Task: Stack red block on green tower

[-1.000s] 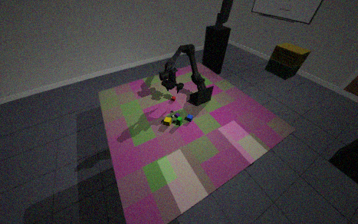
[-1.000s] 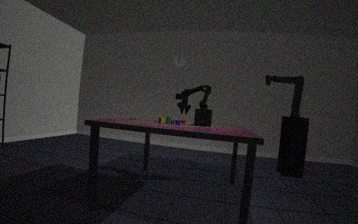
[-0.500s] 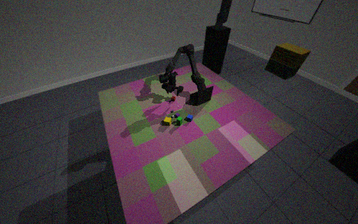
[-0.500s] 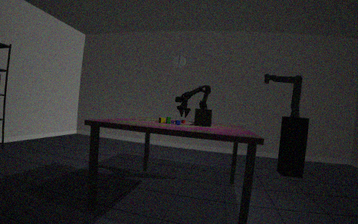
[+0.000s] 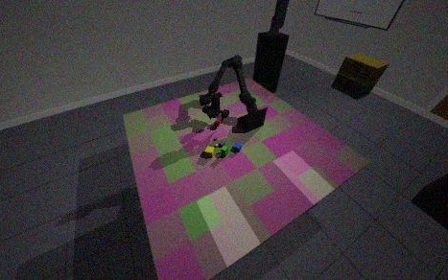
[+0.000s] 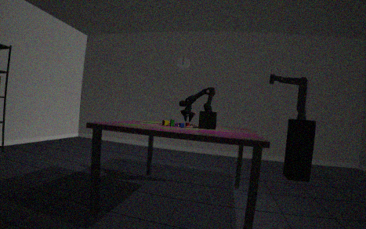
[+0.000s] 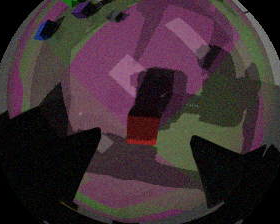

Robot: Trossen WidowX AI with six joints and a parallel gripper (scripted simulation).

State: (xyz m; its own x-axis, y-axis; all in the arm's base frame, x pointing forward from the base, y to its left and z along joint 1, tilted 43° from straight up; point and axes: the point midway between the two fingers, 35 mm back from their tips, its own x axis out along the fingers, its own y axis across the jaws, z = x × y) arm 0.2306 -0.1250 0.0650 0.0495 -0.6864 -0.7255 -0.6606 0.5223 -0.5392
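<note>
Right now my gripper tip is 3 cm above the red block. The rest, counted from my gripper tip: blue block 28 cm to the left, 3 cm below, 1 cm behind; yellow block 23 cm to the left, 16 cm ahead, 2 cm below.
</note>
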